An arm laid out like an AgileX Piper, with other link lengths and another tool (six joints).
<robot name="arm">
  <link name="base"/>
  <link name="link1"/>
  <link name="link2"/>
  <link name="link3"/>
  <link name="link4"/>
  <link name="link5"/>
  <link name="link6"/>
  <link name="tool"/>
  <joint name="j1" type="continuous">
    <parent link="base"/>
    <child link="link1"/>
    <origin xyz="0 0 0.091"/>
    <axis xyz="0 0 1"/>
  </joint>
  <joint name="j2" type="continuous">
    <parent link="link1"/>
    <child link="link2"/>
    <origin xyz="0 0 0" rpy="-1.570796 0 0"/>
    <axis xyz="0 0 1"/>
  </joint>
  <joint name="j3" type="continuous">
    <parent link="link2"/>
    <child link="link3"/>
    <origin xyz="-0.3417 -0.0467 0"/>
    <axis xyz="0 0 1"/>
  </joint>
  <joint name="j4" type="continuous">
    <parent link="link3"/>
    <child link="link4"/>
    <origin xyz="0.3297 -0.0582 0" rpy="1.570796 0 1.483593"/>
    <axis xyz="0 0 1"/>
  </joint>
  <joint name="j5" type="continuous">
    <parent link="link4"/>
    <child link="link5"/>
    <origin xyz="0 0 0" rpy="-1.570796 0 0"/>
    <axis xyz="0 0 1"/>
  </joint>
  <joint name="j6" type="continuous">
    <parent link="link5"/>
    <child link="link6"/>
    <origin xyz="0 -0.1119 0" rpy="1.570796 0 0"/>
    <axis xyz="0 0 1"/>
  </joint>
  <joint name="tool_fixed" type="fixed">
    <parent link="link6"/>
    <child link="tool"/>
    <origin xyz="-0.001 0.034 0.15" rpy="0 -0.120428 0.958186"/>
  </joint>
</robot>
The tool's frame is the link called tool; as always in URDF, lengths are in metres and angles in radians. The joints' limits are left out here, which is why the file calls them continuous.
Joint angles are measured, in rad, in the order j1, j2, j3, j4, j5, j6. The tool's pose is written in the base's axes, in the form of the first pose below.
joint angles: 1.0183, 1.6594, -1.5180, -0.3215, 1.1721, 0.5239
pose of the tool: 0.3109 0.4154 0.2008 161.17 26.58 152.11
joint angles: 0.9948, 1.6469, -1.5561, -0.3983, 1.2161, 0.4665
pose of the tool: 0.3335 0.3933 0.2231 162.36 32.05 153.48
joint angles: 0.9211, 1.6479, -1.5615, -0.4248, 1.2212, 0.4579
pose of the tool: 0.3664 0.3637 0.2261 162.83 33.71 149.83
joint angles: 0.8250, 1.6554, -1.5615, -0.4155, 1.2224, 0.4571
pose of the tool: 0.3985 0.3288 0.2215 163.36 33.13 144.62
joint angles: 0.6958, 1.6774, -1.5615, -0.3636, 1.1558, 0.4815
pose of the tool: 0.4431 0.2982 0.2138 159.67 29.96 135.48
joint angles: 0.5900, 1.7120, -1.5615, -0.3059, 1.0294, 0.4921
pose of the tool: 0.4897 0.2835 0.2072 153.61 26.75 128.24
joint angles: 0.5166, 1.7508, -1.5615, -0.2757, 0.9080, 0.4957
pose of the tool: 0.5302 0.2724 0.2006 148.47 25.09 123.45
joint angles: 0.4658, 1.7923, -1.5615, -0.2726, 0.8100, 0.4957
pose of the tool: 0.5629 0.2611 0.1903 145.11 24.94 120.61
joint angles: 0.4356, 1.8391, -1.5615, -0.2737, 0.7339, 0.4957
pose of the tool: 0.5865 0.2557 0.1731 143.43 24.91 119.34
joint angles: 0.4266, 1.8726, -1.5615, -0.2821, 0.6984, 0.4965
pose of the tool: 0.5972 0.2550 0.1574 143.41 25.24 119.43
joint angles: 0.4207, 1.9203, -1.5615, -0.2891, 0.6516, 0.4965
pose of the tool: 0.6088 0.2579 0.1339 143.61 25.43 120.00
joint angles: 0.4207, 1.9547, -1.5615, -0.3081, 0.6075, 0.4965
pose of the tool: 0.6177 0.2621 0.1184 143.22 26.31 120.86
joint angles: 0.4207, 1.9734, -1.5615, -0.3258, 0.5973, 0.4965
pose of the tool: 0.6207 0.2615 0.1078 143.92 27.14 121.66
